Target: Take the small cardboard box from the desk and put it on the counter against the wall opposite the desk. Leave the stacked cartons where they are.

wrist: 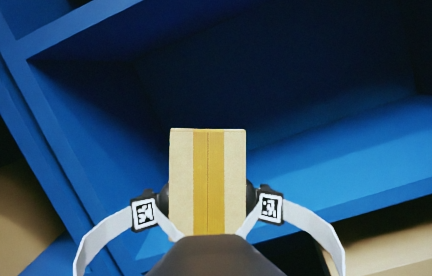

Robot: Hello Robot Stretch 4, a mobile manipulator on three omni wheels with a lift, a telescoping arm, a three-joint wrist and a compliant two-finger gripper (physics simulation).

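Frame: origin at the robot's base, x right, y up, z back, level; millimetres.
Where they show: end effector, tool point: (pixel 207 197).
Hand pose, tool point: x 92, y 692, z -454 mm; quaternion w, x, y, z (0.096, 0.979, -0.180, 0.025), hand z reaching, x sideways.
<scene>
After its pixels a point has its place.
The small cardboard box (pixel 208 175) @(x 101, y 719, z -431 mm), pale with a darker yellow tape strip down its middle, is upright in the lower middle of the wrist view. My gripper (pixel 208 197) @(x 92, y 692, z -454 mm) is shut on it, with one dark rounded fingertip pressed against each side. The box's lower end is hidden behind the dark gripper body. The desk, the stacked cartons and the counter cannot be made out for certain in this view.
A blue open-fronted shelf unit (pixel 55 135) @(x -133, y 796, z -727 mm) fills much of the view behind the box, tilted in the picture, with a deep dark compartment. Tan surfaces show at the lower left and lower right, beyond its edges.
</scene>
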